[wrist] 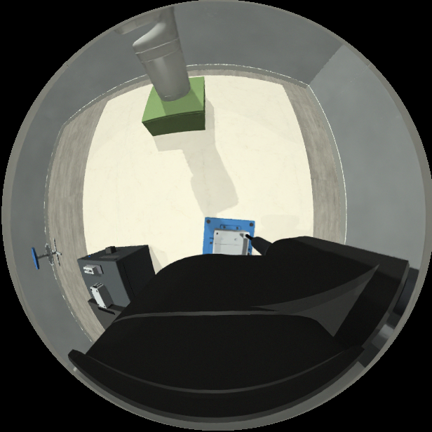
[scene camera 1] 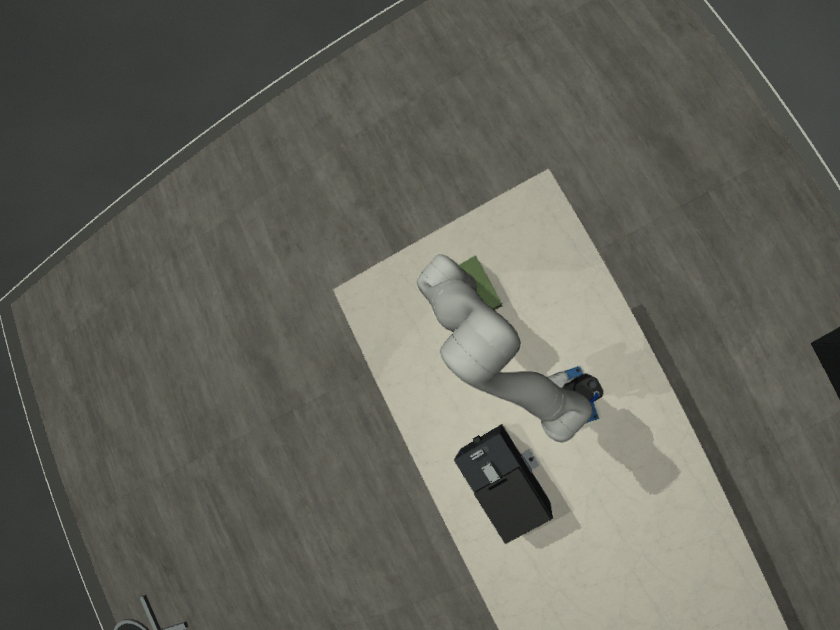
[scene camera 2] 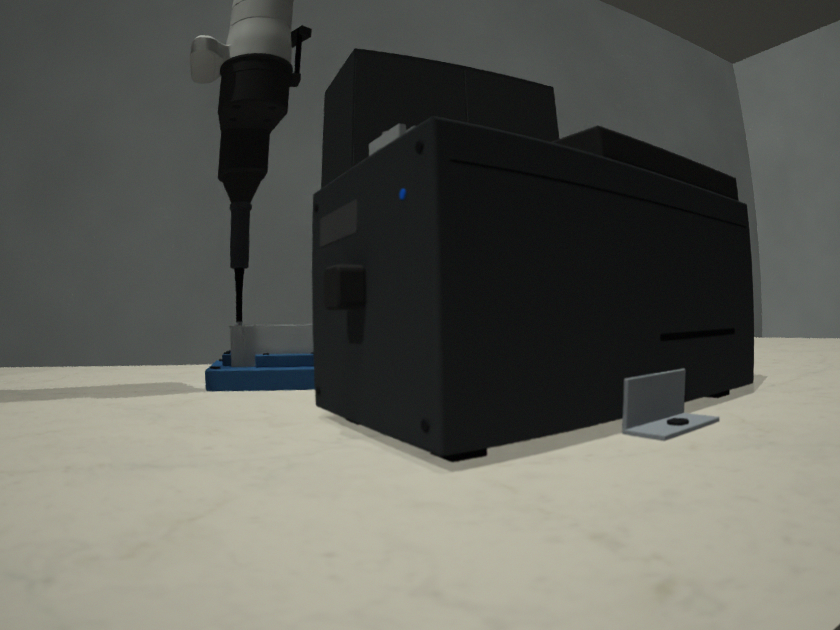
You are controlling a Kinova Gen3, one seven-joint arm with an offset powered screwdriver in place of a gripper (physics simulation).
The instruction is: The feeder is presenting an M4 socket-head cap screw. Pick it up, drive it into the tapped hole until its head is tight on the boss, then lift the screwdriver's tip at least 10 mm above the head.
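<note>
The screwdriver's thin black bit (scene camera 2: 238,298) (wrist: 252,239) points straight down. Its tip meets a small light spot, seemingly the screw's head (scene camera 2: 238,323), at the top of the pale grey housing's corner boss (scene camera 2: 242,347). No gap shows between them; the thread is not visible. The pale housing (scene camera 2: 281,338) (wrist: 227,245) sits on a blue fixture (scene camera 2: 261,379) (wrist: 208,240) (scene camera 1: 575,372). In scene camera 1 the arm hides the tip. The black feeder (scene camera 1: 515,505) (scene camera 2: 576,271) (wrist: 137,272) stands apart from the bit; a dark block (scene camera 2: 344,286) juts from its end face. No screw can be made out there.
A green block (scene camera 1: 479,274) (wrist: 175,122) stands by the arm's base. A small grey angle bracket (scene camera 1: 530,459) (scene camera 2: 654,400) is beside the feeder. The pale table (scene camera 1: 651,542) (scene camera 2: 271,542) (wrist: 140,190) carries these things. The arm (scene camera 1: 478,342) reaches over it.
</note>
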